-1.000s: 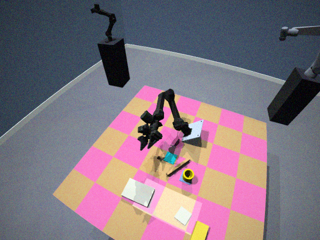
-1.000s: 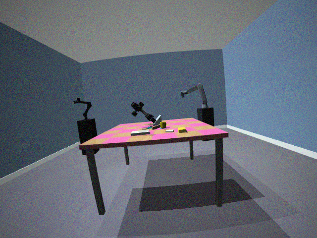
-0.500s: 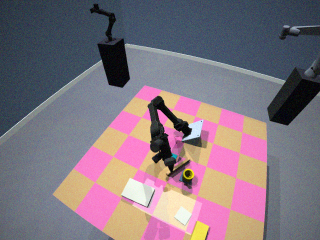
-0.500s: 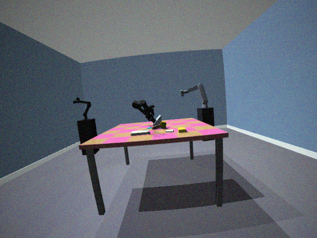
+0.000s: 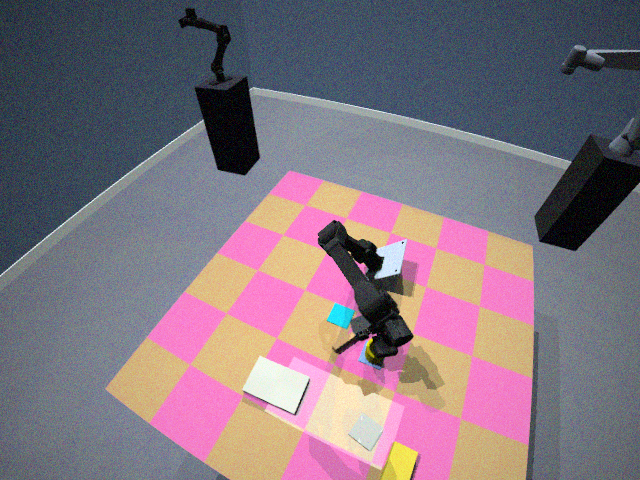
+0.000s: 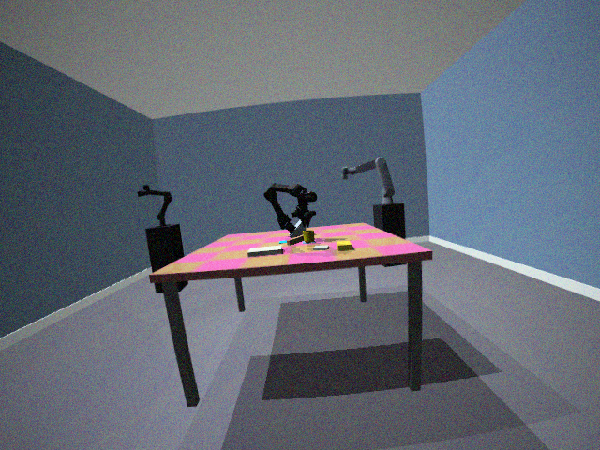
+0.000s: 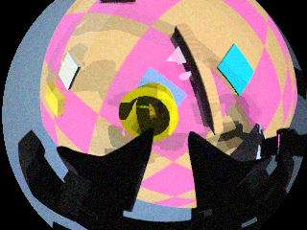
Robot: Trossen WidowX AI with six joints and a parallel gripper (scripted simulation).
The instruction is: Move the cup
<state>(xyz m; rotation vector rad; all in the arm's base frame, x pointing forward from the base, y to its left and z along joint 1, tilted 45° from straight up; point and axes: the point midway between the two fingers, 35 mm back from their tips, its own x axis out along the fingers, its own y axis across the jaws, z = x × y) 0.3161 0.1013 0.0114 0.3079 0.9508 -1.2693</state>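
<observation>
My gripper tip is 2 cm short of the olive-yellow cup, 1 cm to the right of it and 6 cm above it. Round my gripper tip: small grey tile: 26 cm ahead, 4 cm to the left, 9 cm below; then cyan pad: 8 cm behind, 14 cm to the right, 10 cm below; then light blue pad: 3 cm ahead, 1 cm to the left, 10 cm below.
</observation>
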